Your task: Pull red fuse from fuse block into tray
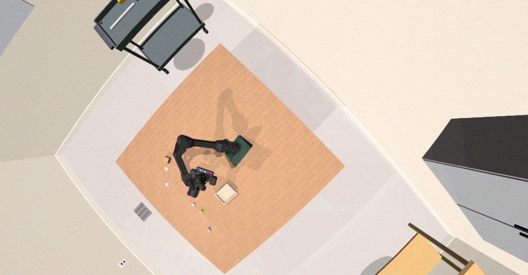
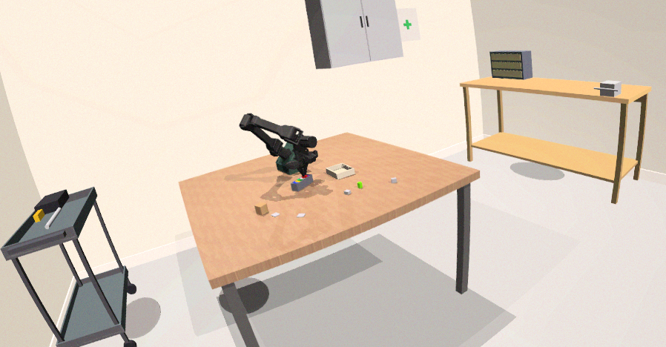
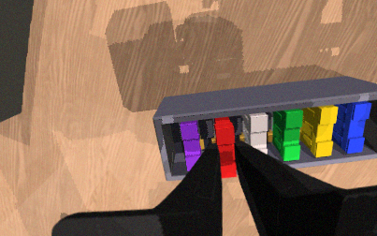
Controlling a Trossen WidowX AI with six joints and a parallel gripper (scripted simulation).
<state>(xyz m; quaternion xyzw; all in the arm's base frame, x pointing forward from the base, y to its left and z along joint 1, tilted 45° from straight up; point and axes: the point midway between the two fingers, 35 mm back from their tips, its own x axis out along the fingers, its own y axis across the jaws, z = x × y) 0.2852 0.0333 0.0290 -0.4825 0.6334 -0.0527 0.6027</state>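
Now: the tray 200 mm to the left of my gripper tip and 40 mm below it. From my gripper tip the other things lie so: red fuse 10 mm below.
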